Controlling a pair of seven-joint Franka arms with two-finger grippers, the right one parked.
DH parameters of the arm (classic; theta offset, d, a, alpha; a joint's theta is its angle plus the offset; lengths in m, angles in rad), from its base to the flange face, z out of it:
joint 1: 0 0.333 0 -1.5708
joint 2: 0 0 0 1.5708
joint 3: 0 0.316 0.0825 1.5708
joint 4: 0 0 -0.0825 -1.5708
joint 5: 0 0.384 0 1.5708
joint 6: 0 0 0.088 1.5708
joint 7: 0 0.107 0 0
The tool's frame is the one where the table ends.
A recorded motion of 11 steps. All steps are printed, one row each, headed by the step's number.
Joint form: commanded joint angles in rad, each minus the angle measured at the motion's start. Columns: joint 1, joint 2, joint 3, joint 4, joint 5, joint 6, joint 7.
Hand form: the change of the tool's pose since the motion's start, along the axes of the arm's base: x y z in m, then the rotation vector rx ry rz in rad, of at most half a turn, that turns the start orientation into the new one. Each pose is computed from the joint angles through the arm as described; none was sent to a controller.
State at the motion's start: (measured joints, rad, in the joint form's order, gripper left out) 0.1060 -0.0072 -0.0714 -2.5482 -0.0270 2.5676 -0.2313
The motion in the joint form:
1: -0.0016 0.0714 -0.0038 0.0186 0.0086 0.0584 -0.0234
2: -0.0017 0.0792 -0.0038 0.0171 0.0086 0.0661 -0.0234
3: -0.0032 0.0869 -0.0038 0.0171 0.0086 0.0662 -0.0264
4: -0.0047 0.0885 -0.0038 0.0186 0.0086 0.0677 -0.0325
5: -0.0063 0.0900 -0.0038 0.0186 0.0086 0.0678 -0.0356
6: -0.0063 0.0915 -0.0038 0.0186 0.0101 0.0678 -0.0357
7: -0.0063 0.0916 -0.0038 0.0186 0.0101 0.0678 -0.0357
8: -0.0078 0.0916 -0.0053 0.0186 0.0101 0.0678 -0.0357
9: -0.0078 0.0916 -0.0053 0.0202 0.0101 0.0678 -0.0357
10: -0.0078 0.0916 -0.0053 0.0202 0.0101 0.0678 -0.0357
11: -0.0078 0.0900 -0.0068 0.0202 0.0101 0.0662 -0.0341
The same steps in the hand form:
1: 0.0084 -0.0025 -0.0206 -0.0001 -0.0055 0.0117
2: 0.0080 -0.0026 -0.0240 -0.0006 -0.0039 0.0117
3: 0.0074 -0.0034 -0.0276 -0.0014 0.0037 0.0132
4: 0.0080 -0.0041 -0.0277 -0.0016 0.0024 0.0178
5: 0.0079 -0.0048 -0.0284 -0.0018 0.0038 0.0193
6: 0.0078 -0.0049 -0.0290 -0.0012 0.0053 0.0181
7: 0.0078 -0.0049 -0.0291 -0.0012 0.0054 0.0181
8: 0.0078 -0.0063 -0.0291 -0.0013 0.0054 0.0151
9: 0.0085 -0.0063 -0.0285 -0.0013 0.0038 0.0151
10: 0.0085 -0.0063 -0.0285 -0.0013 0.0038 0.0151
11: 0.0084 -0.0070 -0.0279 -0.0013 0.0038 0.0120

